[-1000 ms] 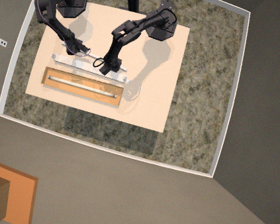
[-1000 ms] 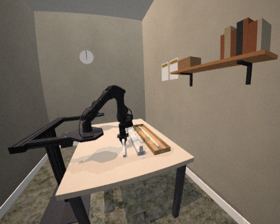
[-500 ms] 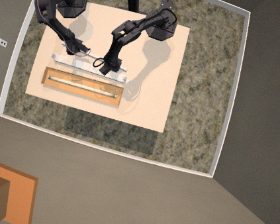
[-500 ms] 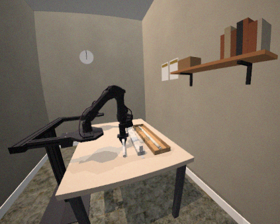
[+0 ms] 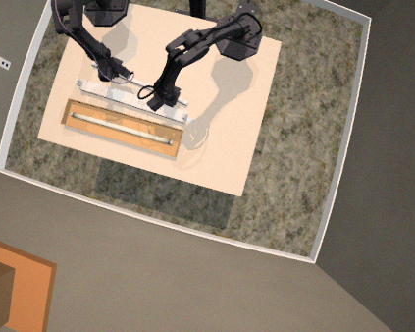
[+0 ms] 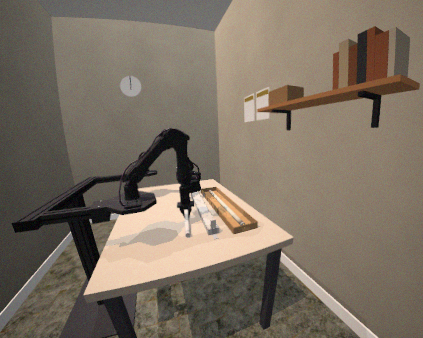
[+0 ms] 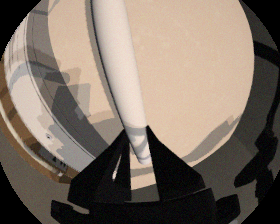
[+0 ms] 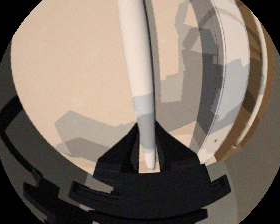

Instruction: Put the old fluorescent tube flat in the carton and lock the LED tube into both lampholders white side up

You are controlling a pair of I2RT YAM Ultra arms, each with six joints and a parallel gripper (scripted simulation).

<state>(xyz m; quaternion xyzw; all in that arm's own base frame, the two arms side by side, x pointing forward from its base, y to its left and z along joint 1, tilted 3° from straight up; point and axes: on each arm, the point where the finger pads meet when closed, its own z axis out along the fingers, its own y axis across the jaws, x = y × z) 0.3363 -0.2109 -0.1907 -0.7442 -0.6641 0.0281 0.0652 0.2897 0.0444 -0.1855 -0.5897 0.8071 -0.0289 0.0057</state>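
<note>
Now: the LED tube 120 mm to the left of my right hand, 20 mm ahead of it and 10 mm below it. Round my right hand: carton (270 mm ahead, 100 mm to the left); then light fixture (120 mm to the left, 120 mm ahead, 30 mm above); then old fluorescent tube (280 mm ahead, 100 mm to the left, 10 mm below).
</note>
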